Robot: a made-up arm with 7 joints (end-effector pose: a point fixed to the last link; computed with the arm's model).
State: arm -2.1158 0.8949 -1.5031 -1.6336 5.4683 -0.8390 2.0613
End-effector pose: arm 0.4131 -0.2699 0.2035 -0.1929 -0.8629 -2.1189
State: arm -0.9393 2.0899 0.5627 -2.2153 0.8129 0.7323 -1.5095
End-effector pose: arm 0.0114 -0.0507 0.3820 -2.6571 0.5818 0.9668
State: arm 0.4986 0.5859 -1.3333 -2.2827 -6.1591 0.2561 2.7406
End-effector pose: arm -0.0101 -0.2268 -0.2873 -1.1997 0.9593 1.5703
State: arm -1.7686 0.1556 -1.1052 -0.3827 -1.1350 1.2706 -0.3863
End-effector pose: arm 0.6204 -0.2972 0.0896 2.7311 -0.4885 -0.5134
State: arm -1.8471 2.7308 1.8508 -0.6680 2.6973 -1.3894 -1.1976
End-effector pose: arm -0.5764 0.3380 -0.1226 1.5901 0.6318 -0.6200
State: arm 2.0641 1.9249 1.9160 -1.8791 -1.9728 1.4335 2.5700
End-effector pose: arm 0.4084 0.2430 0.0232 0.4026 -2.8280 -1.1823
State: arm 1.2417 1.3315 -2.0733 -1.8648 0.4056 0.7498 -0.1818
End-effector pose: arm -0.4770 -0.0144 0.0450 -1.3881 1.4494 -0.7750
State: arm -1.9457 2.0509 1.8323 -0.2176 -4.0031 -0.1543 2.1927
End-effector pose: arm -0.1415 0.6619 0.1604 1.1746 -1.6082 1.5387
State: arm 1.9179 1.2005 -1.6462 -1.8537 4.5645 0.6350 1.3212
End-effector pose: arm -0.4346 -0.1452 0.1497 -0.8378 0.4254 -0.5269
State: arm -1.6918 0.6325 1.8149 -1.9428 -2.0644 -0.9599 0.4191
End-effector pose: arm 0.1067 0.4416 0.0692 2.0896 -1.5831 0.7186
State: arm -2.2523 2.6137 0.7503 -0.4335 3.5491 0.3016 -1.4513
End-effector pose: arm -0.4680 0.5055 -0.0667 0.4840 1.3297 0.0456
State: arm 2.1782 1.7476 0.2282 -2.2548 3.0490 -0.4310 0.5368
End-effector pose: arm -0.1487 0.2206 -0.2632 0.4042 0.0046 2.2621
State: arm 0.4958 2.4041 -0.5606 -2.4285 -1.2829 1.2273 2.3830
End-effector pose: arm 0.1777 0.1992 -0.1821 0.2362 -1.4764 -0.7558
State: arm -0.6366 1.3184 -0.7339 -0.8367 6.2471 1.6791 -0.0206
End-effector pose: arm 0.4670 0.4558 -0.1251 1.5156 0.5474 0.2043
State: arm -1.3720 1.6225 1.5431 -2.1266 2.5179 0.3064 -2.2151
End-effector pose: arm -0.3140 0.2130 0.1564 -1.1544 1.3114 -0.1424
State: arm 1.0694 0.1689 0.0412 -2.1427 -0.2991 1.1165 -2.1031
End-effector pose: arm 0.0572 0.1279 -0.3810 0.2697 0.6150 -1.9892
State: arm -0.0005 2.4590 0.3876 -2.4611 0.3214 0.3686 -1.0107
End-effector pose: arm 0.2873 -0.0641 0.1073 -1.6230 0.3616 2.0611
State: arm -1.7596 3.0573 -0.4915 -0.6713 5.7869 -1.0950 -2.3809
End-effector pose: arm -0.5609 0.3105 0.2241 -1.3589 -2.5873 0.8032
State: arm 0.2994 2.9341 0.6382 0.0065 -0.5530 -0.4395 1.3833
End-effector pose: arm 0.1611 0.1580 0.6528 1.9066 -1.5811 -0.5018
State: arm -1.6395 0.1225 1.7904 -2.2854 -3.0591 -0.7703 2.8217
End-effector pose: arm 0.1748 0.3175 0.0464 -0.0126 -2.1796 1.7227
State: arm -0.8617 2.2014 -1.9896 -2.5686 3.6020 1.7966 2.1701
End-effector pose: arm 0.1093 0.1635 -0.2000 -0.1505 -2.7462 -1.1638
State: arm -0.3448 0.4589 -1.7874 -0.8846 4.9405 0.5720 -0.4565
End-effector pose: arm 0.1473 -0.0079 -0.6426 -1.0200 0.3524 2.4869
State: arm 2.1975 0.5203 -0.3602 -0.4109 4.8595 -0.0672 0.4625
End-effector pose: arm -0.6273 -0.0369 0.2920 -0.9802 1.5566 -0.6037
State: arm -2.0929 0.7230 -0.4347 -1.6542 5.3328 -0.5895 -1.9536
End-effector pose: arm 0.1281 -0.2178 0.4650 -1.7168 -0.2191 -0.7217
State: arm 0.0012 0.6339 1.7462 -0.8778 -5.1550 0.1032 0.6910
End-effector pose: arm -0.0527 0.5855 -0.3003 0.3091 1.9067 -2.0932
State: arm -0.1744 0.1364 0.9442 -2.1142 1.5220 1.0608 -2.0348
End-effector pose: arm 0.2595 0.3150 -0.0687 0.8743 -1.8439 -0.9159
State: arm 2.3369 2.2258 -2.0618 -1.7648 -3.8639 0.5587 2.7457
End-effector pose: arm -0.0554 0.2450 0.4366 -2.3315 0.6509 0.2467
